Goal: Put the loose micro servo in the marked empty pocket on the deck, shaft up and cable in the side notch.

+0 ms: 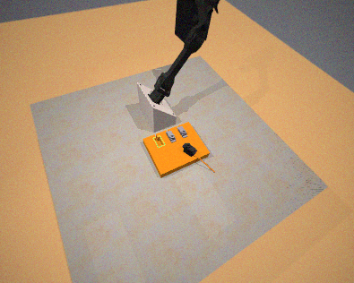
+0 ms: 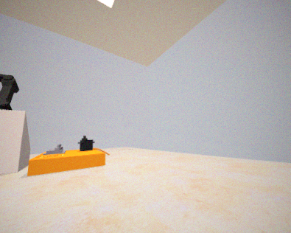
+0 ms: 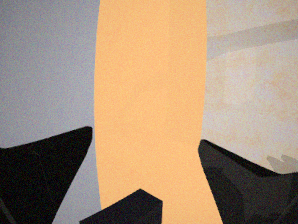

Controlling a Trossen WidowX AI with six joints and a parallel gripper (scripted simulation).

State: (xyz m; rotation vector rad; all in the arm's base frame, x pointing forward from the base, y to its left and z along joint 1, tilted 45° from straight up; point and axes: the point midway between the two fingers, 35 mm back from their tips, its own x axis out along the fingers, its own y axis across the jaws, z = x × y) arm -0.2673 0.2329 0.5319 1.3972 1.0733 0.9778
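The orange deck is 55 cm ahead of my gripper tip, 57 cm to the right of it and 36 cm below it.
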